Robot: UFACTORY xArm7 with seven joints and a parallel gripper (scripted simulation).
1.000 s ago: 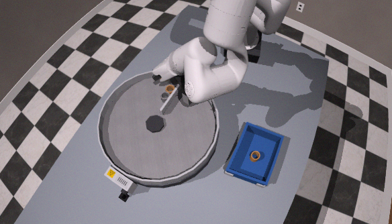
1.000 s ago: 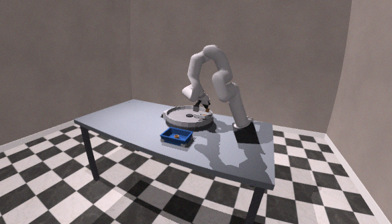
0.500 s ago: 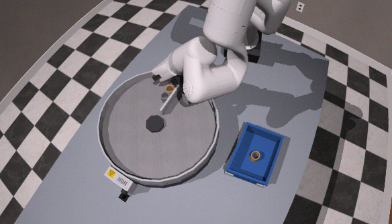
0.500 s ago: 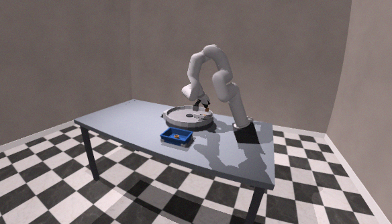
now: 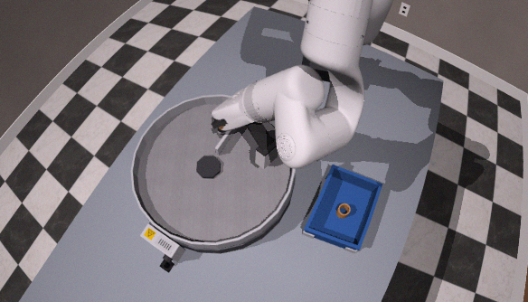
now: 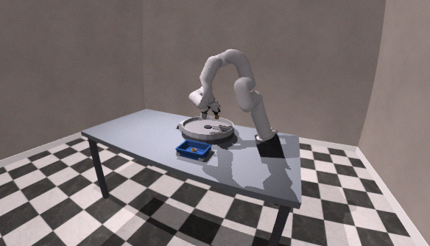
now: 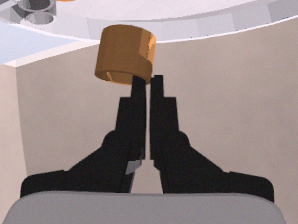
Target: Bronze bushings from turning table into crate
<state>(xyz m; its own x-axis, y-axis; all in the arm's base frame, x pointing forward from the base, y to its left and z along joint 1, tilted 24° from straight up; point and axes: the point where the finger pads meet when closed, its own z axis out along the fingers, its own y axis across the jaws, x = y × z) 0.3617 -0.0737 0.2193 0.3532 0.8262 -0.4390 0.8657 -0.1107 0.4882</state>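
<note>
My gripper is now 330 mm to the right of the blue crate, 170 mm above it and 50 mm past it. Round my hand: turning table 140 mm below, 70 mm ahead.
</note>
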